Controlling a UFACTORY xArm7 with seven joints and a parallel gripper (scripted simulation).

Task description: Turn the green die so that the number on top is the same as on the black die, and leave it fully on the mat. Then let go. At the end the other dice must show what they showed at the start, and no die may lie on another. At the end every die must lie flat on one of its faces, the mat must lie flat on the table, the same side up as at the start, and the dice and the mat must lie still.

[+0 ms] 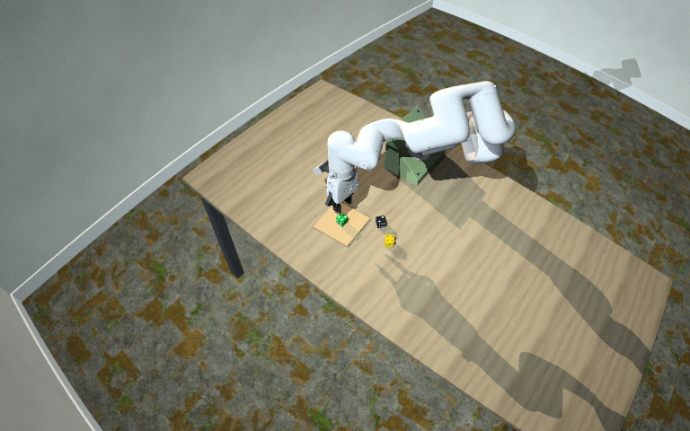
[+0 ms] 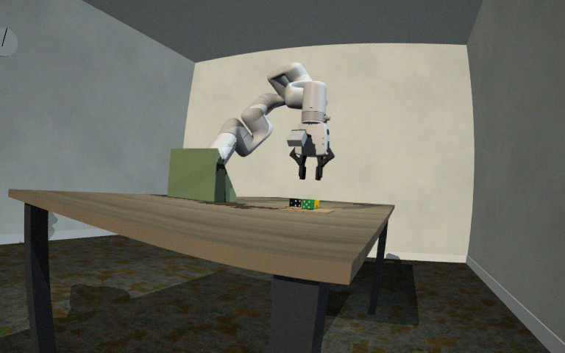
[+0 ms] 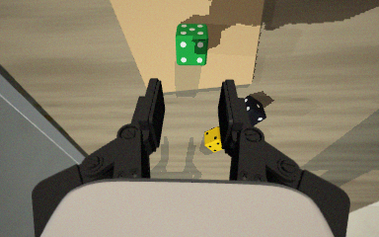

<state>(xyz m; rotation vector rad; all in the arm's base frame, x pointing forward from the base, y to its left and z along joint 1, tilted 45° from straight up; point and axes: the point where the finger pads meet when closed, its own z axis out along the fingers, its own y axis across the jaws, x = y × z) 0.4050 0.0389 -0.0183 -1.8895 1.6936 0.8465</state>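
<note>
Right now my hand is 90 mm above the green die. From my hand the other things lie so: black die: 100 mm below, 90 mm to the left, 90 mm behind; yellow die: 170 mm to the left, 100 mm below, 50 mm behind; tan mat: 110 mm below.
</note>
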